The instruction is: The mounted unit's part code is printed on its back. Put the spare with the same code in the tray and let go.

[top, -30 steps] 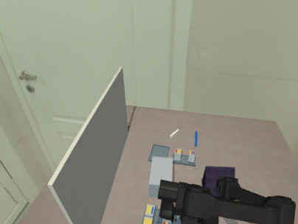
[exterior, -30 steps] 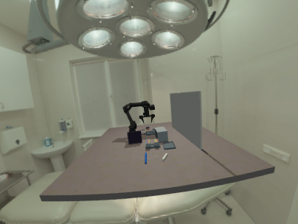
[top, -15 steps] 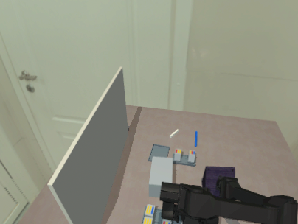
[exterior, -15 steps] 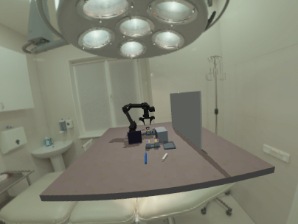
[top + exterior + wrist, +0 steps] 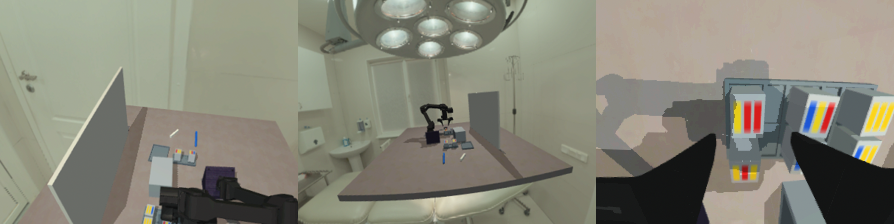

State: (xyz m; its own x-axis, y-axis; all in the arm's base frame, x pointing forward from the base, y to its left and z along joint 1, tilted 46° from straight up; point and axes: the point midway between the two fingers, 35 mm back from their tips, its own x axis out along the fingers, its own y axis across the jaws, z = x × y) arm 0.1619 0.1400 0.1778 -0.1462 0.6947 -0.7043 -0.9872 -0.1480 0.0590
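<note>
Right now my gripper tip is 18 cm short of the grey tray, 40 cm to the left of it and 8 cm above it. Also, from my gripper tip: grey holder (4 cm ahead, 39 cm to the right, 7 cm below); tall grey panel (37 cm ahead, 19 cm to the right, 14 cm above); mounted grey unit (13 cm ahead, 21 cm to the right, 3 cm below).
</note>
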